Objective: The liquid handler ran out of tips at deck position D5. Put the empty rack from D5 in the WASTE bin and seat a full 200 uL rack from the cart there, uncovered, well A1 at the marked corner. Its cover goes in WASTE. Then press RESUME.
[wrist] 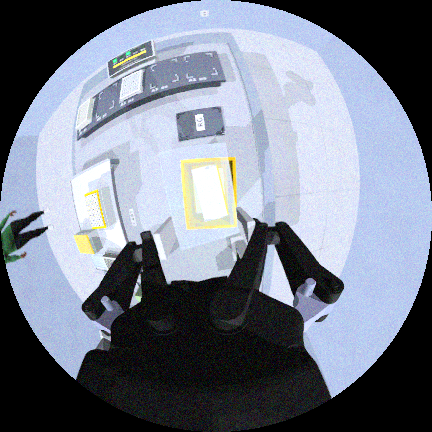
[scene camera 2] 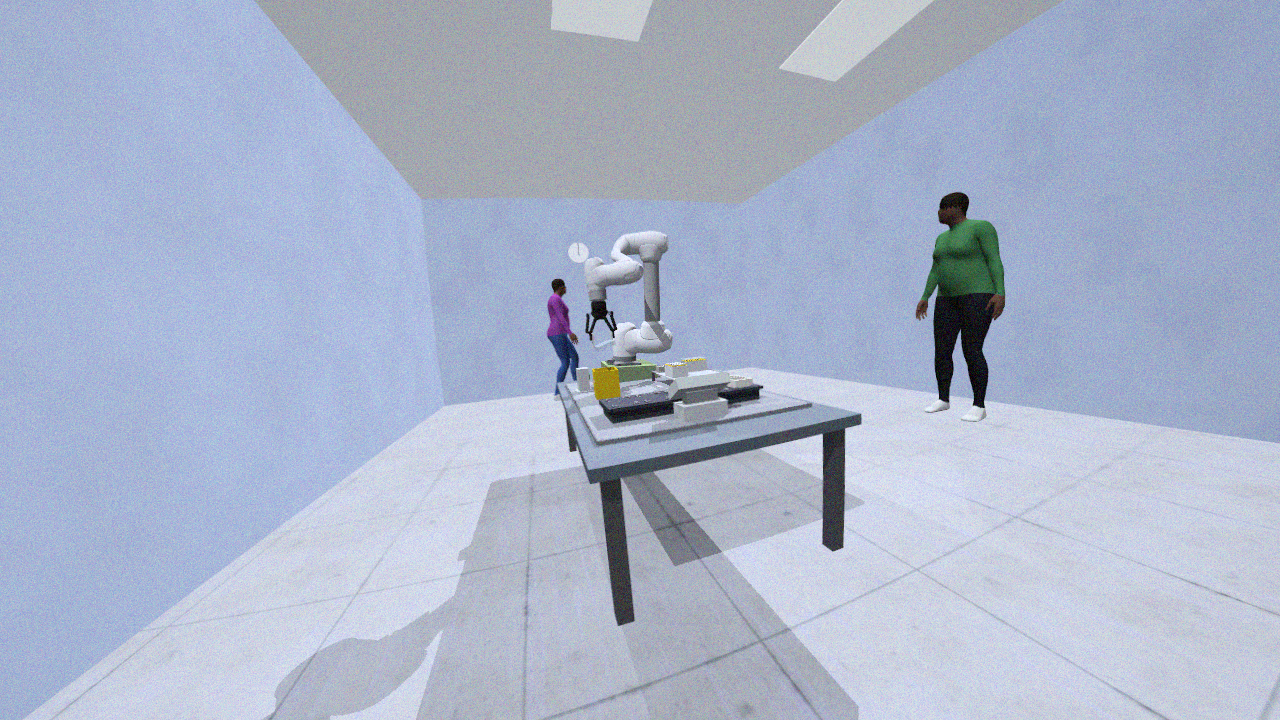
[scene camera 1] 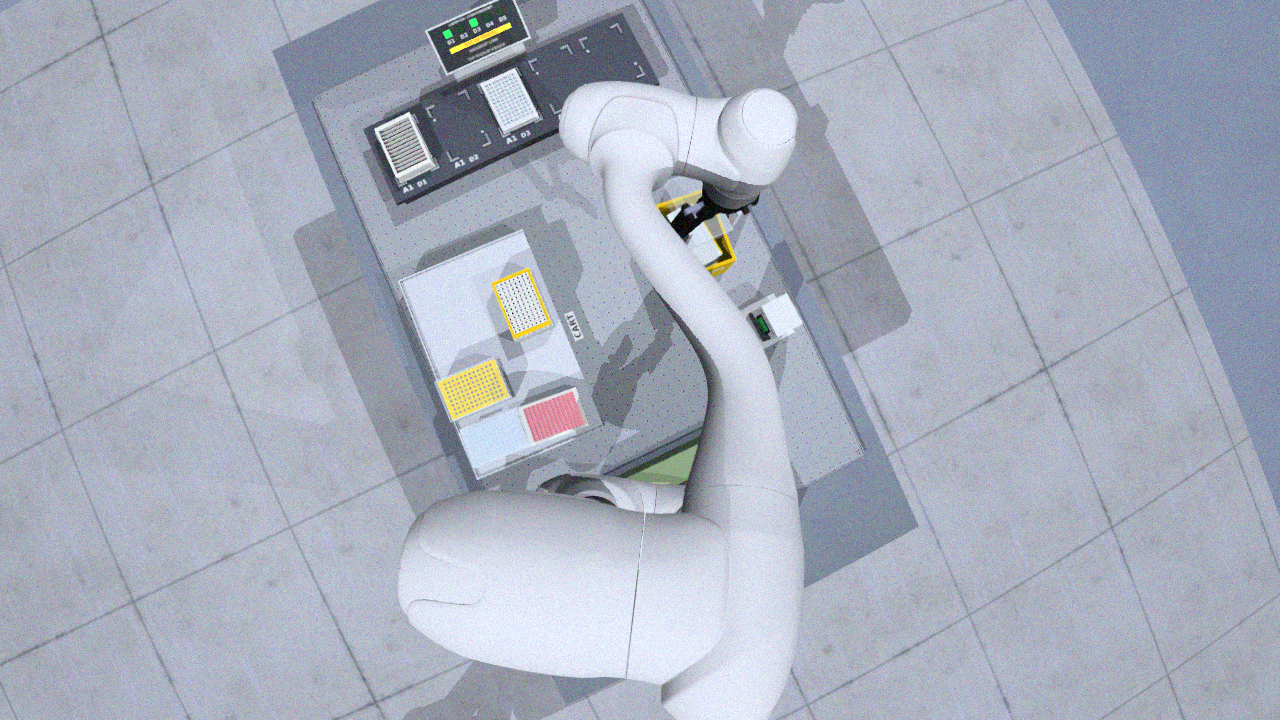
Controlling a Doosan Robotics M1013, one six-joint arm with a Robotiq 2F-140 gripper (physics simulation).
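Places are measured from the arm's base along level axes (x ahead, y left, z up), in millimetres.
Pixels of known places: gripper, fingertip midpoint: (wrist: 205, 221) (scene camera 2: 603, 346) (scene camera 1: 705, 228); arm's base, link origin: (scene camera 2: 624, 363).
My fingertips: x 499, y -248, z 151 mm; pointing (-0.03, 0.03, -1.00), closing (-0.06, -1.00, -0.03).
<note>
Ahead of a thing's pixels: the offset from my fingertips to its top centre. "*": to the spot under its first point. Level surfaces: height alone.
My gripper (scene camera 1: 693, 217) (scene camera 2: 599, 330) (wrist: 205, 221) is shut on a clear rack cover {40 mm ahead, 1 mm right, 31 mm up} (wrist: 171, 181) and holds it level above the yellow WASTE bin {21 mm ahead, 8 mm right, 114 mm down} (scene camera 1: 726, 259) (scene camera 2: 606, 382) (wrist: 185, 193). The bin shows through the cover in the wrist view. A white rack (wrist: 207, 193) lies inside the bin. On the cart {3 mm back, 459 mm left, 183 mm down} (scene camera 1: 429, 305) (wrist: 90, 177) a yellow-rimmed rack of white tips {* 59 mm ahead, 368 mm left, 125 mm down} (scene camera 1: 520, 302) (wrist: 93, 208) stands uncovered. The dark deck {194 mm down} (scene camera 1: 465, 125) (wrist: 160, 86) holds two racks {489 mm ahead, 441 mm left, 163 mm down} (scene camera 1: 403, 146) {482 mm ahead, 193 mm left, 180 mm down} (scene camera 1: 509, 100). Its right slots {* 458 mm ahead, 59 mm right, 194 mm down} (wrist: 201, 66) are bare. The arm hides them in the overhead view.
The cart also carries a yellow rack {50 mm back, 532 mm left, 119 mm down} (scene camera 1: 472, 389), a red rack {173 mm back, 418 mm left, 158 mm down} (scene camera 1: 553, 415) and a pale blue one {155 mm back, 548 mm left, 175 mm down} (scene camera 1: 492, 436). The button box {208 mm back, 87 mm right, 119 mm down} (scene camera 1: 773, 319) sits beside the bin. A dark plate marked RG {240 mm ahead, 16 mm right, 235 mm down} (wrist: 200, 123) lies beyond it. Two people (scene camera 2: 965, 305) (scene camera 2: 560, 336) stand near the table.
</note>
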